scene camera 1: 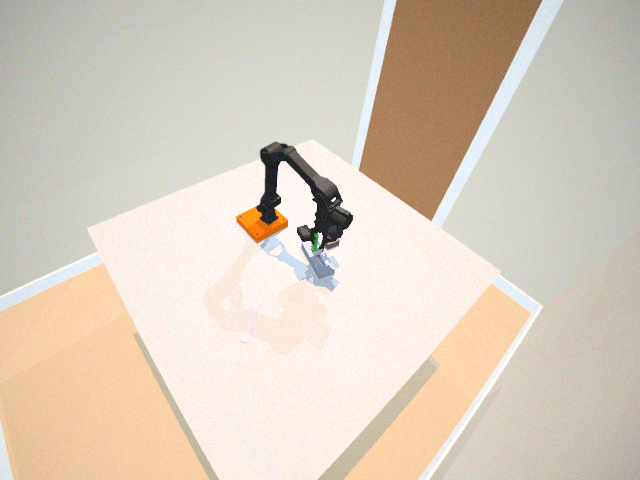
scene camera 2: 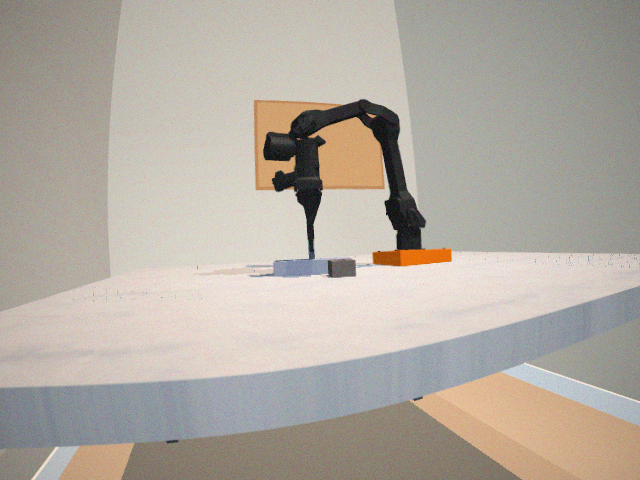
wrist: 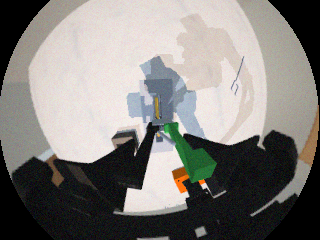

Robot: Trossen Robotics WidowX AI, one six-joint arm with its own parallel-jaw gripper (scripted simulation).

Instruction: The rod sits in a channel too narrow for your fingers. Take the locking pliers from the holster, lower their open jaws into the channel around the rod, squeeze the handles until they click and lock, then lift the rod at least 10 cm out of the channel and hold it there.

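Observation:
There's a pale blue channel block (scene camera 2: 298,267), and you can see the block (wrist: 161,88) in that view as well. A black handle (wrist: 130,172) is in view too. As for my gripper (scene camera 2: 310,226), it's visible, and you also see my gripper (scene camera 1: 320,242) there and my gripper (wrist: 159,139) there.

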